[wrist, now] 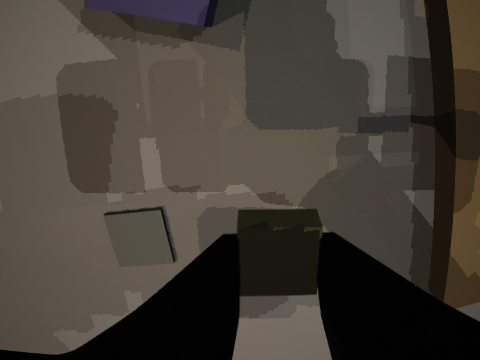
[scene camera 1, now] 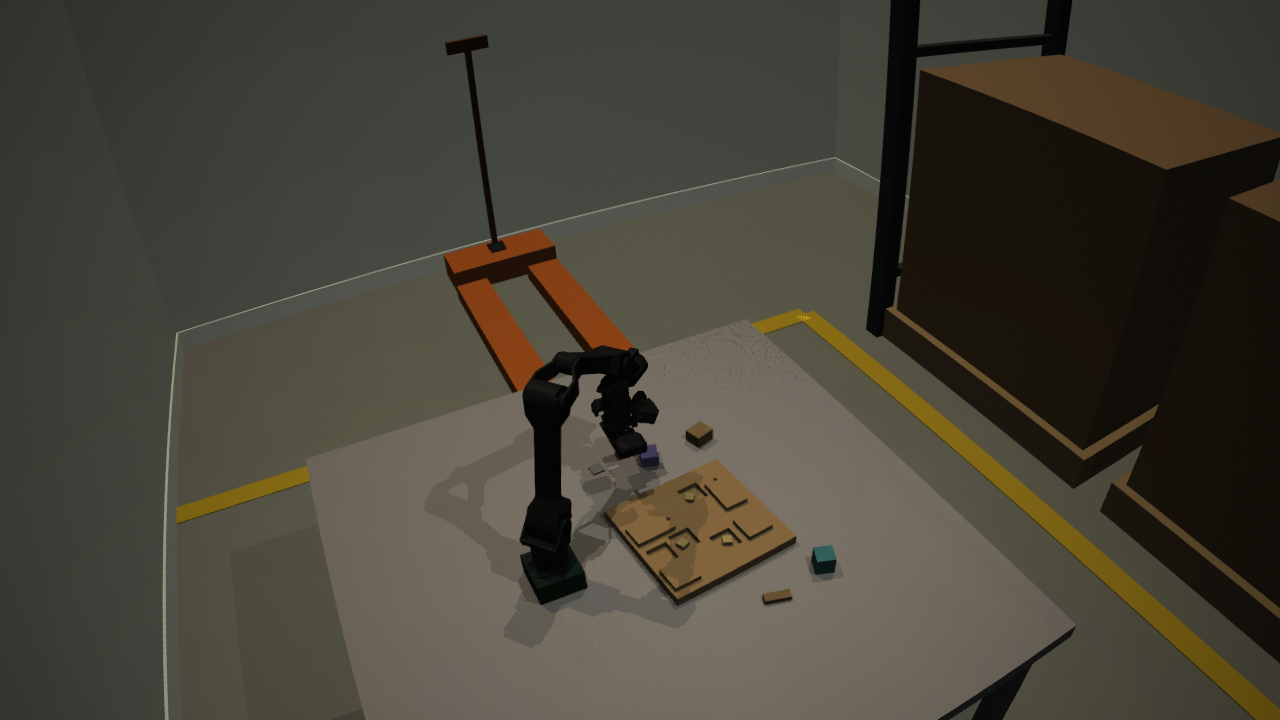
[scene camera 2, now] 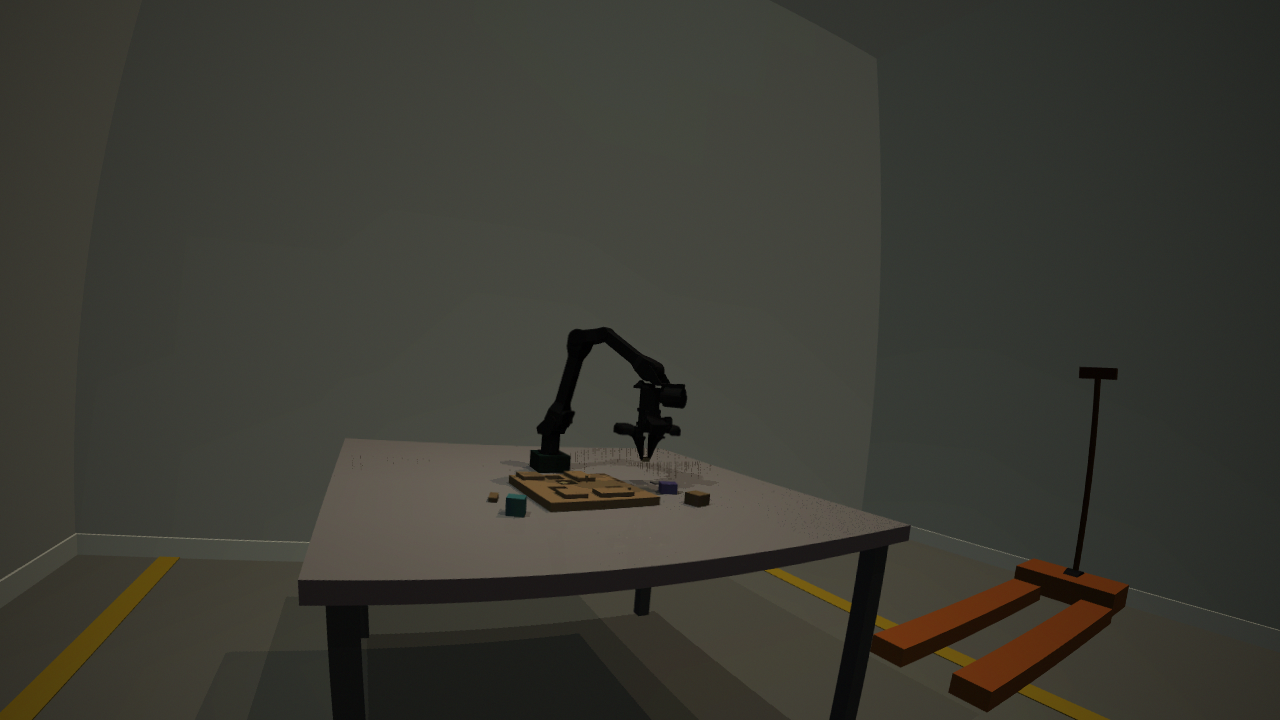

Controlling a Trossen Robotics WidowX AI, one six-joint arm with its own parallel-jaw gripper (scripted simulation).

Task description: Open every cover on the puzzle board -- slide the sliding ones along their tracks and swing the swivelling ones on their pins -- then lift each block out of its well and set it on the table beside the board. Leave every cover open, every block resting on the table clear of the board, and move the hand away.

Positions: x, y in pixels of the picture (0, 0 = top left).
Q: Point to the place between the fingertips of my gripper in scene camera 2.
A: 645, 459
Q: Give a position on a wooden puzzle board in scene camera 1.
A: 703, 523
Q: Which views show my gripper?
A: The wrist view, scene camera 1 and scene camera 2: all of them.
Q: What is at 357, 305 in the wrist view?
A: My gripper.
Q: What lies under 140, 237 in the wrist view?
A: A grey tile.
